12 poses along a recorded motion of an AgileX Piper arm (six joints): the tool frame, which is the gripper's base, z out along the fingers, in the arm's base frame.
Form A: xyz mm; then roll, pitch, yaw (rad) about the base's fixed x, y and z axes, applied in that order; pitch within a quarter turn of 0, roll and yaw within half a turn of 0.
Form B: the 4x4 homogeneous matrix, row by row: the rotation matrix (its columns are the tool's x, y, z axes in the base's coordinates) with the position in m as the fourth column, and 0 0 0 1 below. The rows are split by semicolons. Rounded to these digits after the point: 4 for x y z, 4 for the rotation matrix.
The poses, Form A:
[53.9 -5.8 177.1 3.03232 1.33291 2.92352]
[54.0 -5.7 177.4 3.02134 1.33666 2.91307]
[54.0 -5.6 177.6 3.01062 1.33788 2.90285]
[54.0 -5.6 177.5 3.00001 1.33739 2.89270]
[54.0 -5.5 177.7 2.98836 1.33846 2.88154]
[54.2 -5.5 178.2 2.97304 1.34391 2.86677]
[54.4 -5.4 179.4 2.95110 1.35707 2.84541]
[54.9 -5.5 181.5 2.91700 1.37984 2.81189]
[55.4 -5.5 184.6 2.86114 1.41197 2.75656]
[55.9 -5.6 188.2 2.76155 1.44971 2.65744]
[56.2 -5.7 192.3 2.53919 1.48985 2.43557]
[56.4 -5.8 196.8 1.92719 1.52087 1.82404]
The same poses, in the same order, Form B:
-0.2301 0.1116 0.9668 0.0539; 0.0510 0.9934 -0.1025 -0.0058; -0.9718 0.0257 -0.2342 0.1771; 0 0 0 1
-0.2260 0.1112 0.9678 0.0540; 0.0526 0.9934 -0.1019 -0.0057; -0.9727 0.0278 -0.2303 0.1774; 0 0 0 1
-0.2243 0.1110 0.9682 0.0540; 0.0546 0.9934 -0.1012 -0.0056; -0.9730 0.0301 -0.2288 0.1776; 0 0 0 1
-0.2242 0.1108 0.9682 0.0540; 0.0570 0.9933 -0.1005 -0.0056; -0.9729 0.0326 -0.2290 0.1775; 0 0 0 1
-0.2225 0.1106 0.9686 0.0540; 0.0592 0.9932 -0.0998 -0.0055; -0.9731 0.0351 -0.2276 0.1777; 0 0 0 1
-0.2165 0.1102 0.9700 0.0542; 0.0610 0.9932 -0.0992 -0.0055; -0.9744 0.0377 -0.2218 0.1782; 0 0 0 1
-0.2029 0.1096 0.9731 0.0544; 0.0619 0.9932 -0.0990 -0.0054; -0.9772 0.0402 -0.2083 0.1794; 0 0 0 1
-0.1796 0.1087 0.9777 0.0549; 0.0614 0.9932 -0.0992 -0.0055; -0.9818 0.0423 -0.1850 0.1815; 0 0 0 1
-0.1466 0.1076 0.9833 0.0554; 0.0594 0.9932 -0.0998 -0.0055; -0.9874 0.0438 -0.1520 0.1846; 0 0 0 1
-0.1069 0.1063 0.9886 0.0559; 0.0562 0.9933 -0.1008 -0.0056; -0.9927 0.0448 -0.1122 0.1882; 0 0 0 1
-0.0615 0.1048 0.9926 0.0562; 0.0525 0.9934 -0.1017 -0.0057; -0.9967 0.0458 -0.0666 0.1923; 0 0 0 1
-0.0125 0.1033 0.9946 0.0564; 0.0483 0.9936 -0.1025 -0.0058; -0.9988 0.0468 -0.0174 0.1968; 0 0 0 1

